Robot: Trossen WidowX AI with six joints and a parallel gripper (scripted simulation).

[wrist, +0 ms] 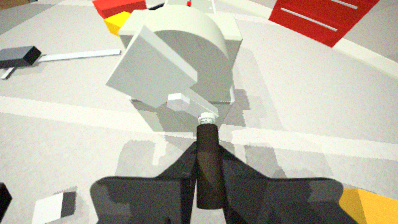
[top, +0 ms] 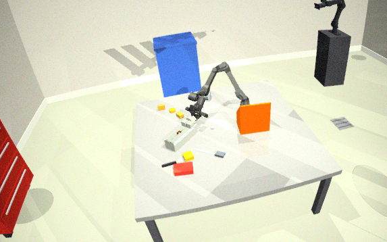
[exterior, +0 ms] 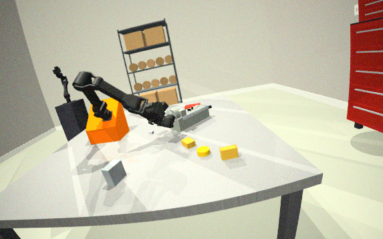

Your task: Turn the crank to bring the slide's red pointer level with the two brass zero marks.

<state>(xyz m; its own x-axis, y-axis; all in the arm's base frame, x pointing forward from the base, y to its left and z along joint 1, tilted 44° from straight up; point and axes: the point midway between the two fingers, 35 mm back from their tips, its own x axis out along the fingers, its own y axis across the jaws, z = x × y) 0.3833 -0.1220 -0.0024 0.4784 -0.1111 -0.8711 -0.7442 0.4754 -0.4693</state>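
Right now the dark brown crank handle is 10 mm behind my gripper tip, 10 mm to the right of it and 30 mm above it. Also, from my gripper tip: yellow block: 50 mm ahead, 340 mm to the left, 30 mm below; then grey cube: 170 mm behind, 390 mm to the right, 10 mm below; then red pointer: 110 mm ahead, 160 mm to the left, 40 mm above.
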